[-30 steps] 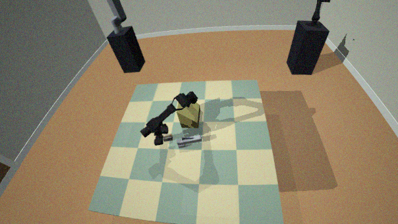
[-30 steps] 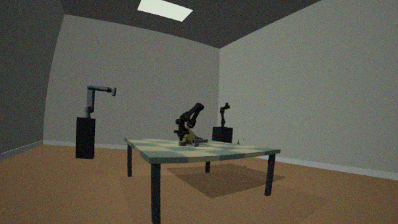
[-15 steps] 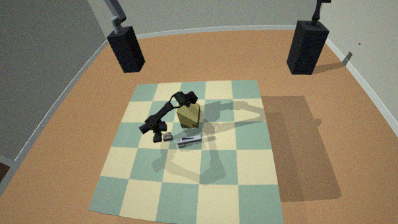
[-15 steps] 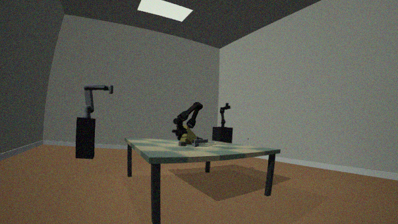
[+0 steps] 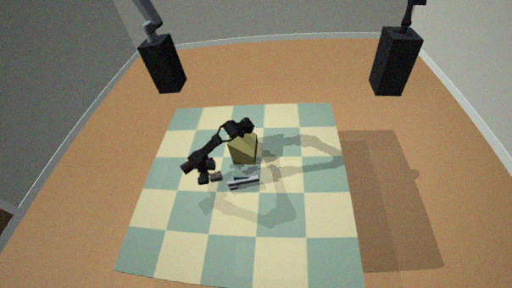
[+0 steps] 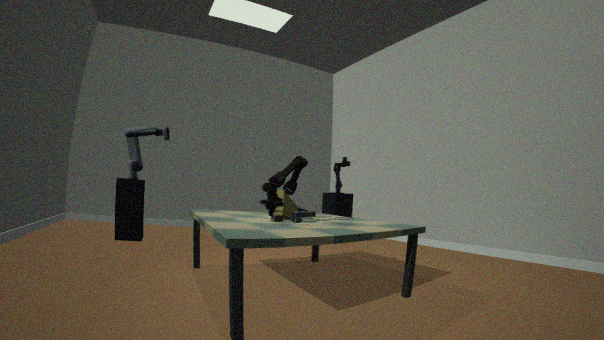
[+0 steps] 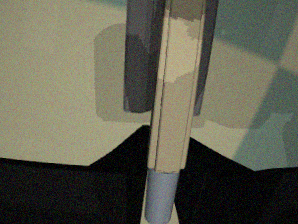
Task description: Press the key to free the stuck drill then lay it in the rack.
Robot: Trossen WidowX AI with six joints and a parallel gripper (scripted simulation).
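Right now my gripper tip is 40 mm to the right of the drill, 30 mm below it and 10 mm past it. The rest, counted from my gripper tip: dark round housing (230 mm to the left, 30 mm ahead, 10 mm above).
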